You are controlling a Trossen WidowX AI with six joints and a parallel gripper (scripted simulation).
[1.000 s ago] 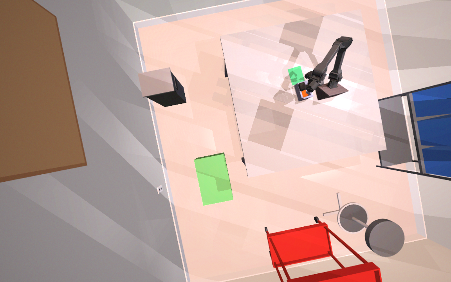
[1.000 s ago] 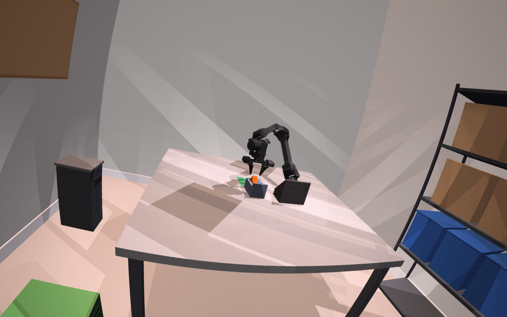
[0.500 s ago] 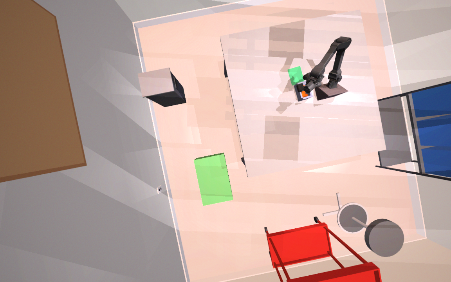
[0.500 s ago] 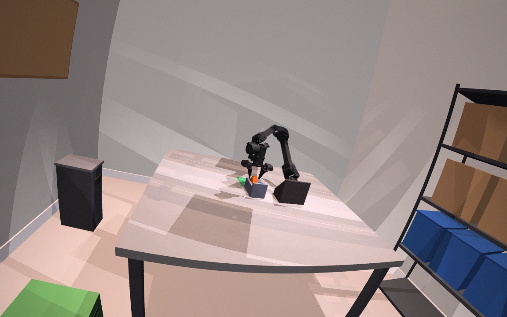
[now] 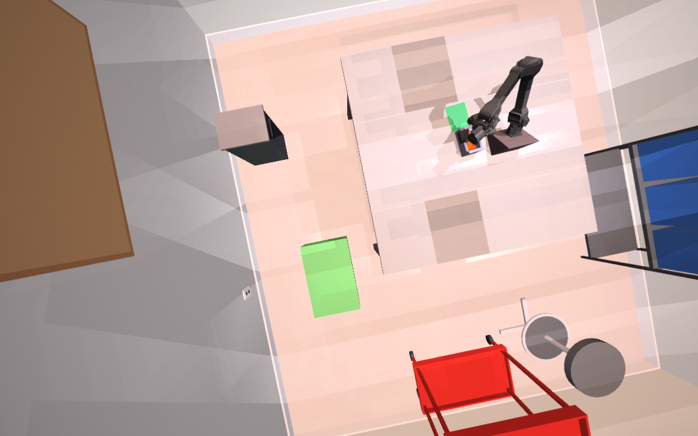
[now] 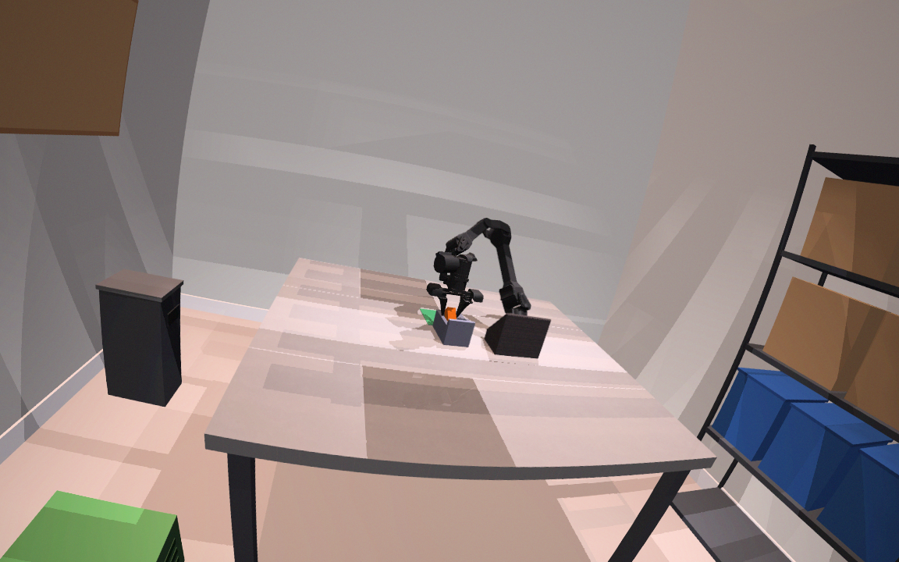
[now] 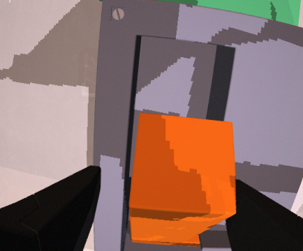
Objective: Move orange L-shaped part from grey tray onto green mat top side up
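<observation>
The tray lies 2 cm behind my gripper tip, 1 cm to the left of it and 8 cm below it. Round my gripper tip: green mat 1 cm behind, 15 cm to the right, 8 cm below; then orange L-shaped part 2 cm behind, 3 cm to the left, 3 cm below.
</observation>
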